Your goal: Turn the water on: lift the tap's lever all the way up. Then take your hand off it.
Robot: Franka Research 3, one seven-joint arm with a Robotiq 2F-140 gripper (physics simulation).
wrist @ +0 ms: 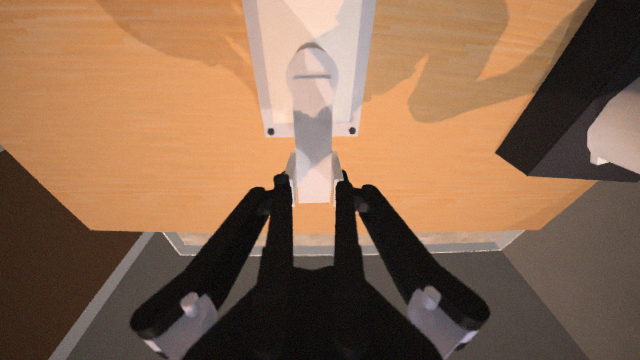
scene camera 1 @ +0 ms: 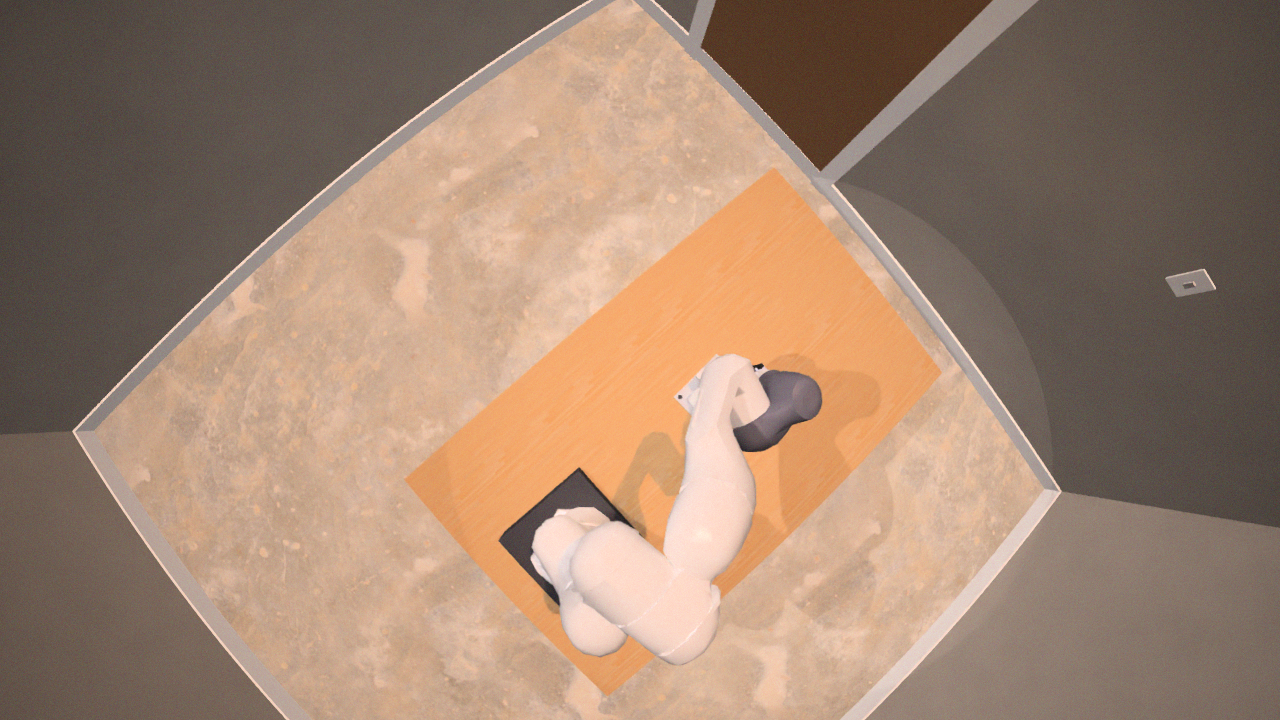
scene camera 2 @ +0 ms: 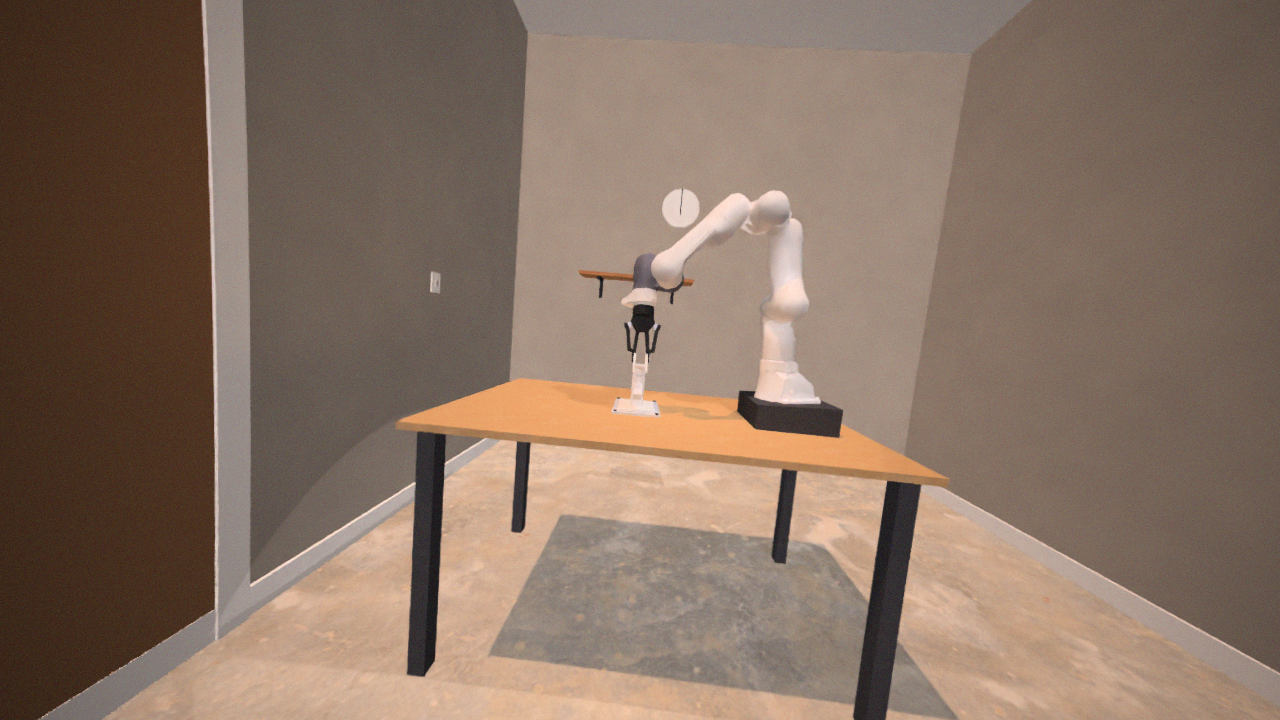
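Observation:
The white tap point(scene camera 2: 636, 395) stands on its white base plate point(scene camera 1: 686, 394) point(scene camera 2: 621, 410) point(wrist: 367, 30), which has dark dots at its corners. Its pale lever point(wrist: 313, 135) runs out past the plate's edge towards my gripper in the wrist view. In scene camera 2 the lever rises steeply above the base; its exact angle is hard to tell. My gripper point(scene camera 2: 640, 357) point(wrist: 314, 162) is shut on the lever near its free end, with one finger pad on each side. In scene camera 1 the arm hides the fingers and most of the tap.
The wooden table point(scene camera 1: 537, 429) point(scene camera 2: 554, 429) point(wrist: 125, 165) carries the tap and the arm's black mounting block point(scene camera 1: 528, 537) point(scene camera 2: 787, 418) point(wrist: 542, 107). A wall shelf point(scene camera 2: 604, 275) and a round clock point(scene camera 2: 680, 207) are in the background.

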